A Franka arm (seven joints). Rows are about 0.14 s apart.
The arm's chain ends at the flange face. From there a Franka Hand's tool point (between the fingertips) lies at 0.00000 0.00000 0.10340 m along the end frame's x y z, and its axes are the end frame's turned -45 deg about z.
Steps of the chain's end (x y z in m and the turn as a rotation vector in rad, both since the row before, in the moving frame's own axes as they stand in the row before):
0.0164, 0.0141, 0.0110, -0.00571, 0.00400, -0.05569
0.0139, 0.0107, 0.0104, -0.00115, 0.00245, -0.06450
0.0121, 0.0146, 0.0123, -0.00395, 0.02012, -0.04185
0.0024, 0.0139, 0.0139, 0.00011, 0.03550, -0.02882
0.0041, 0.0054, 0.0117, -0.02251, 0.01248, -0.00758
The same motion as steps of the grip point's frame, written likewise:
0.0015, 0.0223, 0.0110, -0.00687, -0.00121, -0.05569
0.0024, 0.0177, 0.0104, -0.00255, 0.00092, -0.06450
-0.0005, 0.0206, 0.0123, -0.01702, 0.01143, -0.04185
-0.0055, 0.0141, 0.0138, -0.02502, 0.02518, -0.02882
-0.0016, 0.0093, 0.0117, -0.02474, -0.00709, -0.00758

